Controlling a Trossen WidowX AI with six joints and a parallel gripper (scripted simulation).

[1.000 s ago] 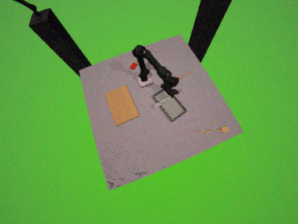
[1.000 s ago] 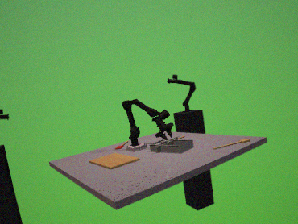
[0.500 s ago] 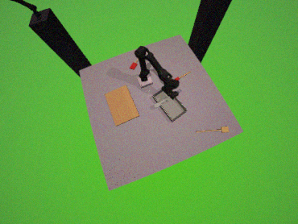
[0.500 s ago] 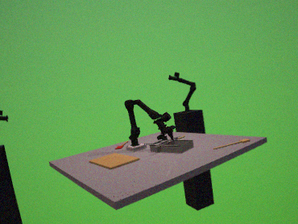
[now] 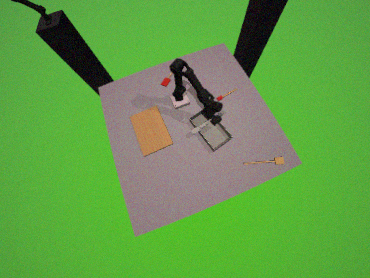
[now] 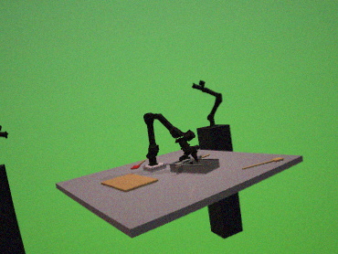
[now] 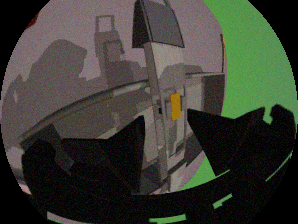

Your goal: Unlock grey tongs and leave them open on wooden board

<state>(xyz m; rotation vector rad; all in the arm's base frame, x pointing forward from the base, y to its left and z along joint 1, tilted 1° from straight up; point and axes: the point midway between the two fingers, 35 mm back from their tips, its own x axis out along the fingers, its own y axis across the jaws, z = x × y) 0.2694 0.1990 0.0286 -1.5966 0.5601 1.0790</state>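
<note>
Right now my gripper tip is 3 cm below the yellow lock piece, 3 cm past it and 2 cm to the right of it. From my gripper tip the other things lie so: roasting tin (3 cm to the right, 3 cm ahead); then wooden board (48 cm to the right, 7 cm behind, 2 cm below).
</note>
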